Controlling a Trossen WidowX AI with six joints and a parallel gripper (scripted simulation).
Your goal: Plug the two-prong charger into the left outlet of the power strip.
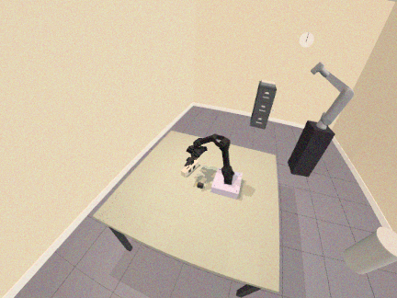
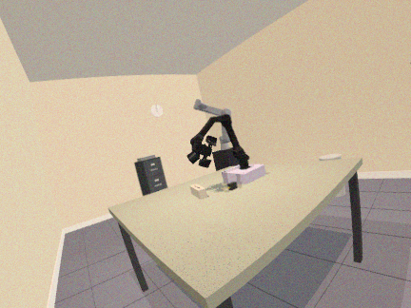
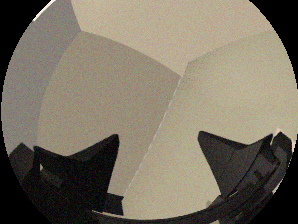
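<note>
Right now the two-prong charger is 230 mm below my gripper tip, 100 mm behind it and 20 mm to the right of it.
</note>
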